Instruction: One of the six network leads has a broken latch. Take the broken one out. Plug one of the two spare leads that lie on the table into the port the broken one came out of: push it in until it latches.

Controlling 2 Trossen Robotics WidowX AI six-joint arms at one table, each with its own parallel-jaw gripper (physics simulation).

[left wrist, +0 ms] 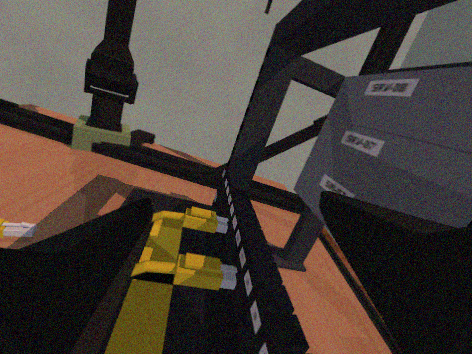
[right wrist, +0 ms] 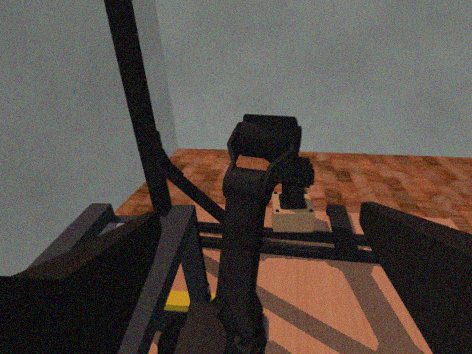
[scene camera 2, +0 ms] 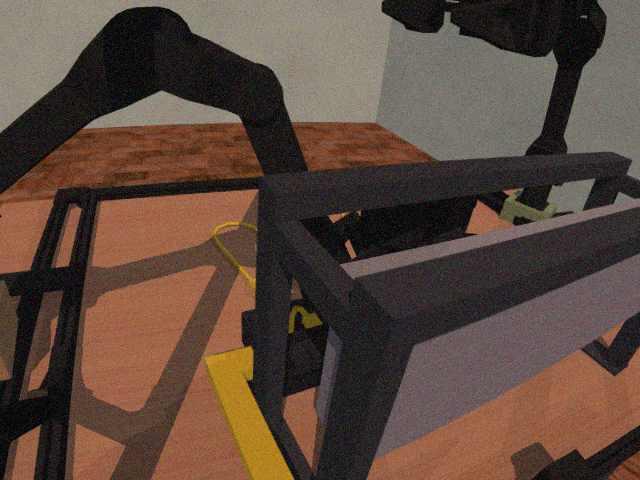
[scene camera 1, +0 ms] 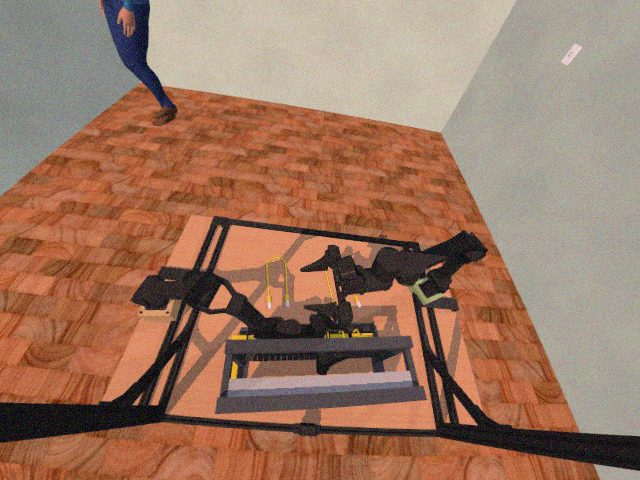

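Where they show: left gripper, fingertip midpoint: (left wrist: 237, 203); right gripper, fingertip midpoint: (right wrist: 259, 216) (scene camera 2: 414, 10) (scene camera 1: 301, 287); left arm's base at its link origin: (right wrist: 292, 201) (scene camera 1: 158, 300); right arm's base at its link origin: (left wrist: 105, 125) (scene camera 2: 532, 202) (scene camera 1: 428, 289).
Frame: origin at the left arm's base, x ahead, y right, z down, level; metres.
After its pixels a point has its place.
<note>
Yellow leads (scene camera 1: 338, 334) (scene camera 2: 305, 316) (left wrist: 200, 270) sit along the black port strip (left wrist: 257, 250) @[z -0.018, x 0.634, y 0.185 m]; their clear tips face it. I cannot tell which latch is broken. One spare lead (scene camera 1: 267, 279) @[z 0.072, x 0.349, y -0.118 m] (scene camera 2: 232, 260) @[z 0.074, x 0.349, y -0.109 m] lies looped on the table. The other spare lead (scene camera 1: 329, 286) @[z 0.073, x 0.602, y -0.089 m] is partly hidden by the right arm; a clear-tipped plug (left wrist: 19, 229) @[z 0.071, x 0.712, y -0.009 m] shows at the left edge in the left wrist view. My left gripper (scene camera 1: 330, 338) (left wrist: 237, 203) @[z -0.056, x 0.620, y 0.155 m] is open, straddling the port strip, holding nothing. My right gripper (scene camera 1: 306, 288) @[z -0.301, x 0.455, y 0.083 m] is open and empty, raised above the table.
The dark rack frame (scene camera 1: 320, 345) @[z -0.184, x 0.509, y 0.187 m] (scene camera 2: 413, 180) @[z -0.183, x 0.385, y 0.199 m] (left wrist: 267, 100) @[z -0.115, x 0.745, y 0.186 m] (right wrist: 165, 260) @[z -0.184, x 0.375, y 0.176 m] stands around the ports, with labelled grey units (left wrist: 400, 117) @[z -0.131, x 0.654, y 0.254 m]. A yellow bar (scene camera 2: 245, 413) @[z 0.038, x 0.263, y 0.185 m] (right wrist: 177, 301) @[z 0.038, x 0.269, y 0.233 m] is at its side. My left arm (right wrist: 240, 240) @[z -0.179, x 0.339, y 0.104 m] crosses the right wrist view. A person (scene camera 1: 129, 51) stands beyond the table.
</note>
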